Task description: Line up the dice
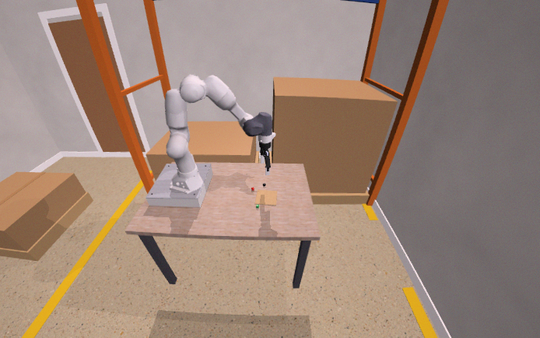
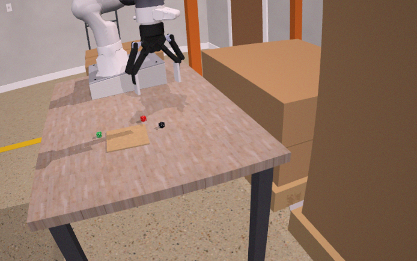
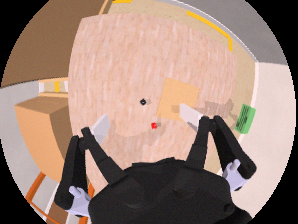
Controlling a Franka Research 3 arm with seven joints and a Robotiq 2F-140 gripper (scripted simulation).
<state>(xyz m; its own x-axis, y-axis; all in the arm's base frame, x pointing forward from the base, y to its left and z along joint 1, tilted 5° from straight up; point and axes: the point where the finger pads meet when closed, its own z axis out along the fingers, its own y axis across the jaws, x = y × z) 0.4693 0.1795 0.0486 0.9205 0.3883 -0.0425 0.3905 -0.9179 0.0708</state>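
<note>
My gripper is now 150 mm above the black die and 10 mm to the left of it. From my hand the other things lie so: green die: 230 mm to the right, 150 mm below, 10 mm behind; then tan mat: 150 mm below, 130 mm to the right, 30 mm ahead; then red die: 150 mm below, 80 mm behind, 70 mm to the right.
</note>
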